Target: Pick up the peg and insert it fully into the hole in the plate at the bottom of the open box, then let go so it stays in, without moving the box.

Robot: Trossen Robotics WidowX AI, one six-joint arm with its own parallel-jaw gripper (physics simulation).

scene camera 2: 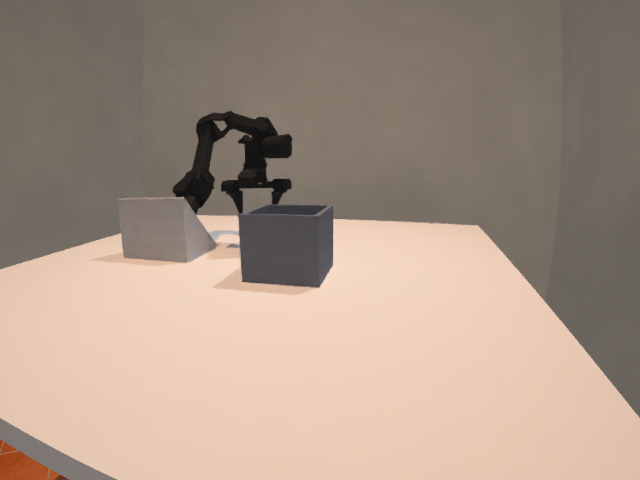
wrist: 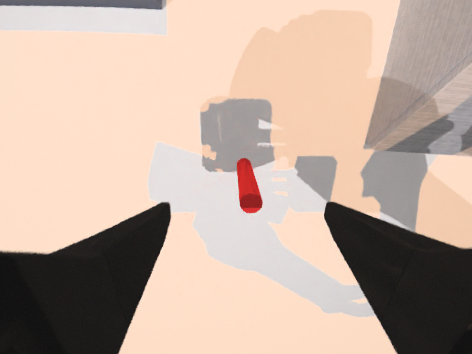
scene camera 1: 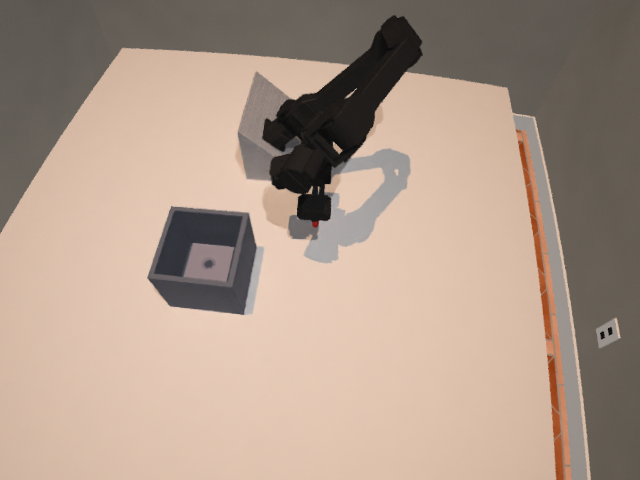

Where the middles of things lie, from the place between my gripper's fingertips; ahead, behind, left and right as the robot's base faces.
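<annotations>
The dark blue-grey box (scene camera 1: 184, 226) is 21 cm to the right of my hand, 14 cm ahead of it and 2 cm below it. I see the pale plate (scene camera 1: 212, 262) as well, 14 cm ahead of my hand, 21 cm to the right of it and 5 cm below it. The red peg (wrist: 250, 199) is 5 cm below my hand. Going by their middles, that peg is the nearest to my hand of the things named here.
</annotations>
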